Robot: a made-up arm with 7 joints.
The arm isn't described. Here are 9 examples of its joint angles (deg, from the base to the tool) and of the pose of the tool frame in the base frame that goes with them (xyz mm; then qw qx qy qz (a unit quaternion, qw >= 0)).
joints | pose
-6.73 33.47 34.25 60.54 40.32 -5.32 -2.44 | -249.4 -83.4 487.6 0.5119 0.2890 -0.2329 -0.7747
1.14 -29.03 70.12 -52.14 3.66 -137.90 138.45 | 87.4 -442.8 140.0 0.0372 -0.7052 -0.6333 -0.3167
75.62 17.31 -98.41 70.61 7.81 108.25 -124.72 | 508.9 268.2 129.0 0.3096 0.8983 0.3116 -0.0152
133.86 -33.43 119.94 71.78 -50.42 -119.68 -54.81 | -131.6 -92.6 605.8 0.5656 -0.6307 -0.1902 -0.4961
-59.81 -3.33 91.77 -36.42 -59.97 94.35 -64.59 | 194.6 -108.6 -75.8 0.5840 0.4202 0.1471 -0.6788
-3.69 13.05 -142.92 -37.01 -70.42 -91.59 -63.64 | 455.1 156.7 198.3 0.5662 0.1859 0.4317 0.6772
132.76 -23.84 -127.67 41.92 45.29 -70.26 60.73 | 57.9 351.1 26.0 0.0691 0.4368 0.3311 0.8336
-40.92 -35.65 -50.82 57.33 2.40 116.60 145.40 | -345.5 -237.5 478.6 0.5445 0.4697 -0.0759 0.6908
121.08 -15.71 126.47 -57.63 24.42 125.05 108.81 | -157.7 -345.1 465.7 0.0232 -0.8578 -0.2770 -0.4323
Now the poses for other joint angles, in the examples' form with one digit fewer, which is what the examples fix.
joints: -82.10 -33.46 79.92 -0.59 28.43 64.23 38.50
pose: 492 -232 51 0.259 0.028 -0.732 0.629
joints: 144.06 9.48 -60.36 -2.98 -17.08 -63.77 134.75
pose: 126 -58 -255 0.419 -0.802 -0.049 -0.424
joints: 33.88 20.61 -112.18 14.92 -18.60 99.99 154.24
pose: 614 198 209 0.067 -0.374 -0.887 0.262
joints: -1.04 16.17 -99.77 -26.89 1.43 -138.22 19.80
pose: 594 22 414 0.681 0.335 -0.323 0.565
